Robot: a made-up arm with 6 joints. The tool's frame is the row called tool.
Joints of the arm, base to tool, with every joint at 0 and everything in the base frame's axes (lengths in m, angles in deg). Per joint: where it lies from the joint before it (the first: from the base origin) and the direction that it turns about. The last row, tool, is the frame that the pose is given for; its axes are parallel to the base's.
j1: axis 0 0 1 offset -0.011 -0.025 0.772
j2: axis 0 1 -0.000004 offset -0.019 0.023 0.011
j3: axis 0 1 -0.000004 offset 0.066 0.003 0.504
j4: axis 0 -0.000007 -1 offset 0.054 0.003 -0.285
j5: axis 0 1 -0.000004 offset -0.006 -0.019 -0.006
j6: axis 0 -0.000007 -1 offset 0.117 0.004 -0.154
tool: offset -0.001 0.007 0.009
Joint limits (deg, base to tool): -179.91..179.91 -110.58..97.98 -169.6..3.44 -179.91..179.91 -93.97..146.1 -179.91..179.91
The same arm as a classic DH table. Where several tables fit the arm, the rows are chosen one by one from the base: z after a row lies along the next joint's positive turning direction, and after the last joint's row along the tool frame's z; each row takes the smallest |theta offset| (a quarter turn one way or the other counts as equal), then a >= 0, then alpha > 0; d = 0 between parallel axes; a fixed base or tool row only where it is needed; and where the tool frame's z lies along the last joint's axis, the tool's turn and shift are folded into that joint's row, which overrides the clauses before.
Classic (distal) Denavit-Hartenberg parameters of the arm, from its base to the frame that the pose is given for. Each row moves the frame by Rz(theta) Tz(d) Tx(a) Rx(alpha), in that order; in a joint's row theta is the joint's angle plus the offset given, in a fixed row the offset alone. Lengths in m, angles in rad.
base (fixed): theta_offset 1.1563; d 0.0000; a -0.0273; alpha 0.0000
j1: theta_offset -1.1563; d 0.7830; a -0.0190; alpha -1.5708
j2: theta_offset -1.4406; d 0.0000; a 0.5083; alpha 0.0000
j3: theta_offset 1.4406; d 0.0290; a 0.0540; alpha -1.5708
j4: theta_offset 0.0000; d 0.2910; a -0.0060; alpha 1.5708
j5: theta_offset 0.0000; d -0.0150; a 0.1170; alpha -1.5708
j6: theta_offset 1.4289; d 0.0000; a -0.0071; alpha 3.1416
tool (fixed): theta_offset 1.4289; d -0.1450; a 0.0000; alpha 0.0000
Joint limits (rad, base to tool): -3.1400..3.1400 -1.9300..1.7101 -2.9601..0.0600 -3.1400..3.1400 -1.6401..2.5499 -3.1400..3.1400

